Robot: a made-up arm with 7 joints.
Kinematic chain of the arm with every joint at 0, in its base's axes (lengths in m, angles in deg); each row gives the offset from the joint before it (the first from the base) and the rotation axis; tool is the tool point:
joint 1: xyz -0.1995 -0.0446 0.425 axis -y
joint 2: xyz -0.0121 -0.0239 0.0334 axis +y
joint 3: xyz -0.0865 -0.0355 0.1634 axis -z
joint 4: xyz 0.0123 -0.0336 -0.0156 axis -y
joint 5: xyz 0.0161 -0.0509 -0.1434 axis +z
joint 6: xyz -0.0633 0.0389 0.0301 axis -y
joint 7: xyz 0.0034 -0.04 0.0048 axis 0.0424 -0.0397 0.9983
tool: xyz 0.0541 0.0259 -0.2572
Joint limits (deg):
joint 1: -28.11..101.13
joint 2: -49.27..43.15
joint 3: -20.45..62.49
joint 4: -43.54..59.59
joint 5: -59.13..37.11
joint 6: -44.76..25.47
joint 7: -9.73..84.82
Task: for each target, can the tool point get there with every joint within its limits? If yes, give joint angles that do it. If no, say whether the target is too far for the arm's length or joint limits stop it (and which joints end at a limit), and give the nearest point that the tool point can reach.
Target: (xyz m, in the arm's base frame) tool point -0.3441 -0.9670 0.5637
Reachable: no: too far | nearest point -0.2937 -0.4679 0.5154 | short by 0.504 m
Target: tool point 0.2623 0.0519 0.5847
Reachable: no: joint limits stop it (at a limit: joint 1, joint 3, joint 4, joint 5) | nearest point 0.0708 -0.0372 0.5325 | short by 0.218 m
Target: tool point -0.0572 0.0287 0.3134
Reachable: yes | joints 83.19 -4.24 54.38 -9.09 -44.78 -35.61 21.75
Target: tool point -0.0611 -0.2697 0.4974
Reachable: yes | joints 44.41 -16.22 26.29 48.52 -3.58 -9.14 4.91
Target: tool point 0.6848 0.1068 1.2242
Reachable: no: too far | nearest point 0.0326 -0.0732 0.6348 | short by 0.897 m
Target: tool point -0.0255 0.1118 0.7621
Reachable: no: joint limits stop it (at a limit: joint 2, joint 3, joint 4, joint 5) | nearest point -0.0789 0.0188 0.6586 | short by 0.149 m
